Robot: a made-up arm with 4 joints.
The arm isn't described. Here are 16 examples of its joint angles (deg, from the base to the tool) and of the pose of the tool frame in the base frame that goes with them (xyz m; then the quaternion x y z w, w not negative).
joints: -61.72 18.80 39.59 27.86
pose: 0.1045 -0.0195 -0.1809 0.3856 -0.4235 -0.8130 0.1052
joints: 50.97 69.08 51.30 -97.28
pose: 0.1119 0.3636 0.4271 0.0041 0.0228 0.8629 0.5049
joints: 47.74 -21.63 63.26 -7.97
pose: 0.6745 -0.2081 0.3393 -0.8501 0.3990 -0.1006 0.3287
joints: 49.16 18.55 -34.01 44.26
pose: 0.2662 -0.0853 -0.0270 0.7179 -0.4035 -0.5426 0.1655
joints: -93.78 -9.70 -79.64 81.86
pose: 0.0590 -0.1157 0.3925 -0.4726 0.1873 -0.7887 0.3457
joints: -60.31 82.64 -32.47 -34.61
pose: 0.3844 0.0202 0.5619 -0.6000 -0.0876 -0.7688 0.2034
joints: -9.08 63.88 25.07 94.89
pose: 0.4766 0.2148 0.1680 -0.8892 -0.0125 0.4552 0.0454
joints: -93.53 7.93 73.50 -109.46
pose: 0.0271 0.2119 -0.1386 0.4890 0.7087 0.4062 0.3060
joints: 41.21 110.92 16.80 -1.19
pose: -0.0537 0.2041 0.4467 -0.4534 -0.1592 0.8487 0.2208
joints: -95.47 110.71 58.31 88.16
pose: 0.4671 0.0050 -0.2766 -0.2451 0.4533 0.7921 0.3270
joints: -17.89 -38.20 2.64 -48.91
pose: 0.1144 -0.3614 -0.1599 -0.1766 0.9202 0.3214 0.1370
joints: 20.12 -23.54 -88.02 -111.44
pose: 0.1138 0.1162 -0.0087 0.6157 0.7211 -0.1206 0.2939
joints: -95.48 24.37 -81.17 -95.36
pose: 0.4820 0.1458 0.3400 -0.5681 -0.3464 0.2291 0.7105
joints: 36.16 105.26 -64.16 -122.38
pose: -0.2322 -0.1348 0.6600 -0.3087 -0.7109 -0.5492 0.3126
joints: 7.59 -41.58 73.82 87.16
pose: 0.7166 -0.1193 0.2202 0.7165 -0.2202 0.3668 0.5510
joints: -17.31 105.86 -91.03 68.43
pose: 0.1135 -0.2206 0.6064 0.0542 0.6944 -0.7100 0.1043
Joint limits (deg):
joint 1: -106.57..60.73
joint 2: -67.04..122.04
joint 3: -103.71..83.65
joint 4: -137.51..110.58
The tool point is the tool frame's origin. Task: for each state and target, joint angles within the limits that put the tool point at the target. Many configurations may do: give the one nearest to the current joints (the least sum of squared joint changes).
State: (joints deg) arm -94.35 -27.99 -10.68 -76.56
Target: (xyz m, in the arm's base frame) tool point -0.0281 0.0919 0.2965
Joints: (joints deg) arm -76.43 3.83 -22.66 -70.04
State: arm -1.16 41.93 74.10 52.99
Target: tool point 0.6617 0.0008 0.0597
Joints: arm -23.57 32.09 83.65 62.25
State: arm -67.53 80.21 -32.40 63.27
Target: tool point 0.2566 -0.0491 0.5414
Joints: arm -49.82 87.21 -63.05 48.72
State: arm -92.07 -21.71 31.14 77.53
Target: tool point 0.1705 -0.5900 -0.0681
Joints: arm -61.13 -62.66 -2.13 57.92
